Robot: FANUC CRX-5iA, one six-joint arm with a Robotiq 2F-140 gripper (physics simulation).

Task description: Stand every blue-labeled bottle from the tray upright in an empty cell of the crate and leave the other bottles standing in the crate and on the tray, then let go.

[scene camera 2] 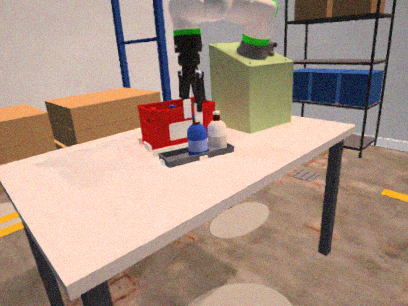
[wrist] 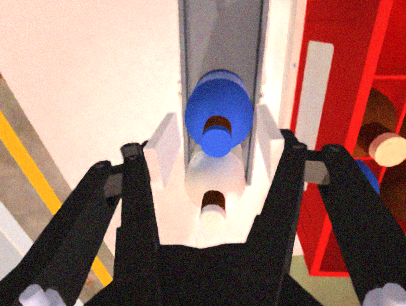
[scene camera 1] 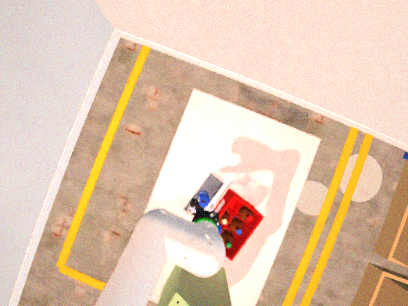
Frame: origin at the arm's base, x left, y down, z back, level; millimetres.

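Seen in the pictures: gripper, fingertip midpoint: [scene camera 2: 193, 119] [wrist: 216, 125] [scene camera 1: 204, 202]; arm's base, link origin: [scene camera 2: 251, 54].
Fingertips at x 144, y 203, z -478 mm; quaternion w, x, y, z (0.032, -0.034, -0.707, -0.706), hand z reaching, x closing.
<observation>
Pixels of each thing's top centre, then the offset from my fingertips to it. "*": a spot on its surface instead. Level surfaces: height alone.
- blue bottle with a blue cap, top centre: [wrist: 216, 144] [scene camera 2: 195, 114] [scene camera 1: 203, 205] dy -16, dx +2, dz +10 mm
- grey tray, surface spot: [wrist: 222, 30] [scene camera 2: 178, 158] [scene camera 1: 211, 185] * dy +139, dx -16, dz -71 mm
- white bottle, top centre: [wrist: 212, 221] [scene camera 2: 215, 111] dy -16, dx +21, dz +92 mm
- red crate, top centre: [wrist: 378, 162] [scene camera 2: 182, 105] [scene camera 1: 222, 221] dy -31, dx -118, dz +39 mm
- white table, surface height: dy +144 mm
A blue bottle with a blue cap [scene camera 1: 203, 198] [scene camera 2: 197, 137] [wrist: 220, 105] stands upright in the grey tray [scene camera 1: 213, 182] [scene camera 2: 172, 159] [wrist: 222, 30]. A white bottle [scene camera 2: 217, 132] [wrist: 215, 175] stands beside it, at the tray's end nearer the robot base. My gripper [scene camera 2: 193, 110] [wrist: 216, 125] points down, open and empty, its pads apart to either side above the bottles, near the blue bottle's cap. The red crate [scene camera 1: 232, 196] [scene camera 2: 155, 130] [wrist: 335, 100] holds several brown bottles with cream, red, blue and green caps; the arm and fingers hide part of it.
The crate stands close alongside the tray on the white table [scene camera 1: 200, 120] [scene camera 2: 125, 200]. The green robot pedestal [scene camera 2: 250, 95] stands behind the crate and tray in the second scene view. Brown boxes [scene camera 2: 100, 117] and a shelf rack [scene camera 2: 374, 85] stand beyond the table.
</observation>
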